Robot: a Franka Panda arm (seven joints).
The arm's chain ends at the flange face. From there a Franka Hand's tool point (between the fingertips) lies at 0.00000 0.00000 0.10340 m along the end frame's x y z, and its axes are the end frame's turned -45 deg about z.
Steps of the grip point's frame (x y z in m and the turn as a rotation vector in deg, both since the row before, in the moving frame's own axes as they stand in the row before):
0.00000 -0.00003 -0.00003 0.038 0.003 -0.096
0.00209 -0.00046 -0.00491 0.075 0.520 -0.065
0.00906 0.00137 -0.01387 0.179 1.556 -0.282
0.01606 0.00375 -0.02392 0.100 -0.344 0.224
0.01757 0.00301 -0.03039 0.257 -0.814 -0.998
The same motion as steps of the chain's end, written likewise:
0.00002 0.00003 -0.00003 0.029 -0.025 -0.096
0.00059 -0.00104 -0.00491 0.421 0.315 -0.065
0.00562 -0.00322 -0.01383 1.227 0.974 -0.282
0.01457 -0.00901 -0.02392 -0.173 -0.314 0.224
0.01591 -0.01102 -0.03038 -0.394 -0.757 -0.998

